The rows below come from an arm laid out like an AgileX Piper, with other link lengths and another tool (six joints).
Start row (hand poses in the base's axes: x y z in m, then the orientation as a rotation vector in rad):
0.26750, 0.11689, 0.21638, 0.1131, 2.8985, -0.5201
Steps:
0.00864, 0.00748, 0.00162, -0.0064, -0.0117, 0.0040
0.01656, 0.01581, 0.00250, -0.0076, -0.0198, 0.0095
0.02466, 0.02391, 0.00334, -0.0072, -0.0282, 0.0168
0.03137, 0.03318, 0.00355, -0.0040, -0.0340, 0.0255
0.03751, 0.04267, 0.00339, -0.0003, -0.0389, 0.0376
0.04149, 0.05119, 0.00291, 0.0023, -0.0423, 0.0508
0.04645, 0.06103, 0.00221, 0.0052, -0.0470, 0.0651
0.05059, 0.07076, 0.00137, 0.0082, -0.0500, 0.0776
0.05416, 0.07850, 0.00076, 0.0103, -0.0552, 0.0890
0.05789, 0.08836, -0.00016, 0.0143, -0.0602, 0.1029
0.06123, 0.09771, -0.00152, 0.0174, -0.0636, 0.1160
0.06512, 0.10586, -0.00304, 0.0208, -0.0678, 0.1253
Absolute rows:
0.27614, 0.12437, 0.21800, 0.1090, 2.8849, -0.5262
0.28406, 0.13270, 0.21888, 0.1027, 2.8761, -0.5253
0.29216, 0.14080, 0.21972, 0.0942, 2.8674, -0.5218
0.29887, 0.15007, 0.21993, 0.0835, 2.8618, -0.5145
0.30501, 0.15956, 0.21977, 0.0678, 2.8568, -0.5062
0.30899, 0.16808, 0.21929, 0.0500, 2.8527, -0.4995
0.31395, 0.17792, 0.21859, 0.0311, 2.8472, -0.4920
0.31809, 0.18765, 0.21775, 0.0145, 2.8434, -0.4849
0.32166, 0.19539, 0.21714, -0.0001, 2.8374, -0.4789
0.32539, 0.20525, 0.21622, -0.0180, 2.8316, -0.4699
0.32873, 0.21460, 0.21486, -0.0353, 2.8271, -0.4625
0.33262, 0.22275, 0.21334, -0.0468, 2.8225, -0.4553

